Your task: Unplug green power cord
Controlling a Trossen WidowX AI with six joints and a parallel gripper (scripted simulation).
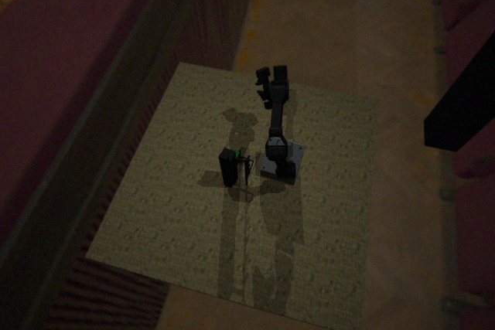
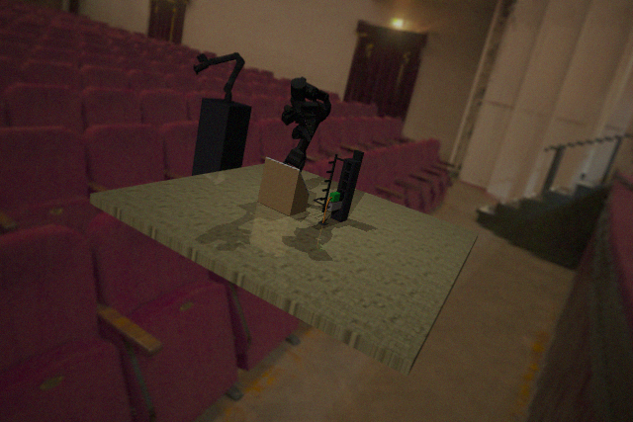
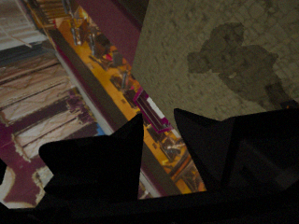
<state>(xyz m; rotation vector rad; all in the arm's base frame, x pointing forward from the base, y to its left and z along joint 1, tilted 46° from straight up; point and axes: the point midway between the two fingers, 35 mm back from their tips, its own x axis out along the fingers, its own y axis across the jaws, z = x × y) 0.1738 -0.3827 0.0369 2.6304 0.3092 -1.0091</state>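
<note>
Now: gripper tip 5 cm short of the green plug, 27 cm to the right of it and 25 cm above it.
</note>
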